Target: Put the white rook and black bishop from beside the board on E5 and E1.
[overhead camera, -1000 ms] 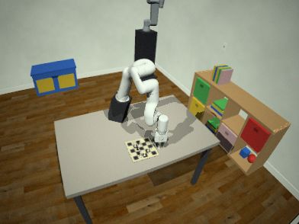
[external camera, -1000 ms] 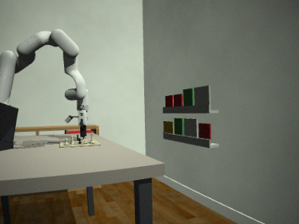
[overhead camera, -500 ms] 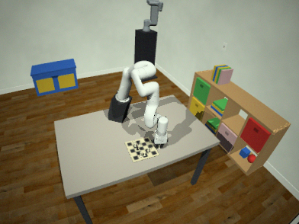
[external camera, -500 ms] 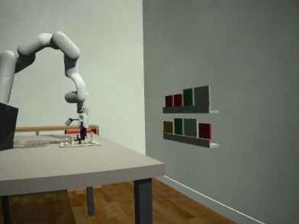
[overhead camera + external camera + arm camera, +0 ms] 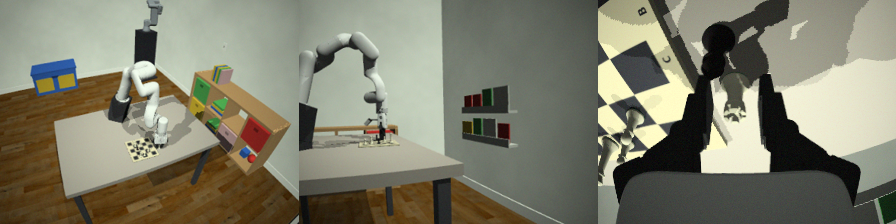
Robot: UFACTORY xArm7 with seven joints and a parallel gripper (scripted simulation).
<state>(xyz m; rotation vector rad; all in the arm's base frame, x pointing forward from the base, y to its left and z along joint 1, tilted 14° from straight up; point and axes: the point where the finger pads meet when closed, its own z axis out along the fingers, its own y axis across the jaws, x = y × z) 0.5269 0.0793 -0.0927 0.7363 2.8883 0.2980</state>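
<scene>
Now: hand 10 mm above the white rook. From my hand the other things lie so: chessboard 70 mm behind, 130 mm to the right, 20 mm below; black bishop 40 mm behind, 10 mm to the left, 10 mm below; black pawn 70 mm behind, 160 mm to the right, 10 mm below.
</scene>
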